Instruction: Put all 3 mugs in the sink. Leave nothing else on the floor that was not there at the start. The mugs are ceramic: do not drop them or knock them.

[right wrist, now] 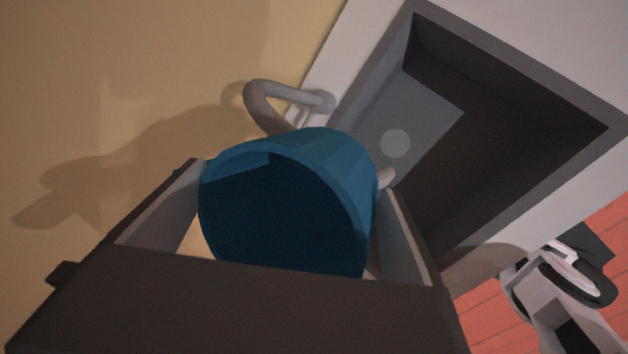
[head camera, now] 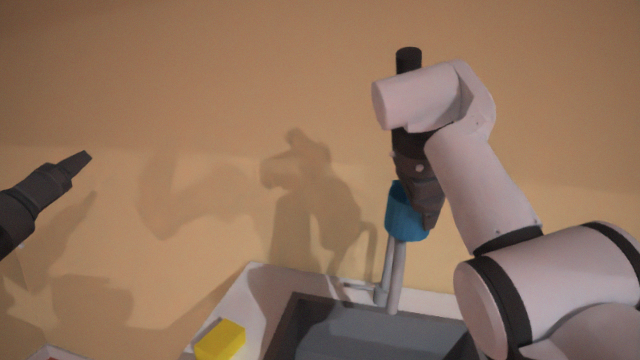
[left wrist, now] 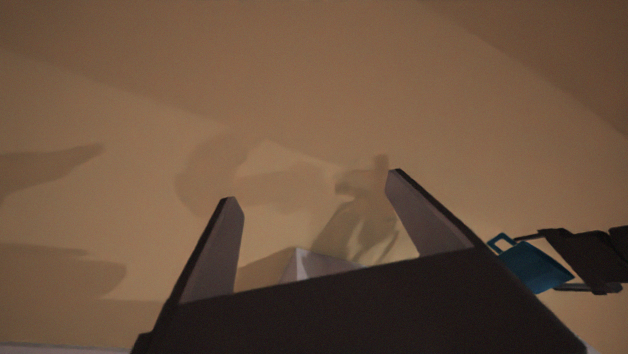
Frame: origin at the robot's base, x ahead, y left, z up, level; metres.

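Seen in the pictures: left gripper, between the fingertips: (head camera: 71, 167) (left wrist: 314, 193); right gripper, between the fingertips: (right wrist: 294, 186) (head camera: 417, 205).
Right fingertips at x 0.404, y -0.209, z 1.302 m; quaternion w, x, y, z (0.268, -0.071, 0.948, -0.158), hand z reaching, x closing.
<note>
Pixels of each thing's middle, then the offset from my right fingertips to it. Level surfaces: height alone.
- blue mug, middle of its body: (right wrist: 279, 194) (head camera: 405, 206) (left wrist: 520, 259) dx +0.013, dy +0.018, dz -0.011 m
- yellow block, middle of its body: (head camera: 221, 344) dx -0.017, dy +0.394, dz -0.368 m
- white counter, height of its surface: dz -0.390 m
A blue mug (head camera: 404, 220) (left wrist: 535, 267) (right wrist: 345, 155) is between the fingers of my right gripper (head camera: 417, 212) (right wrist: 294, 186), which is shut on it. In the head camera the mug hangs in front of the faucet, above the far edge of the sink (head camera: 380, 332) (right wrist: 395, 107). In the right wrist view the sink's basin lies beyond the mug, at the upper right. The part of the basin that shows holds no mug; the rest is hidden. My left gripper (head camera: 89, 156) (left wrist: 314, 193) is open and empty, off to the left of the counter. The other two mugs do not show.
A grey faucet (head camera: 397, 280) (right wrist: 265, 92) rises at the sink's wall side, close to the mug. A yellow block (head camera: 220, 340) lies on the white counter (head camera: 265, 285) (right wrist: 565, 40), left of the basin. The wall (head camera: 200, 75) stands behind. My base shows at the lower right of the right wrist view.
</note>
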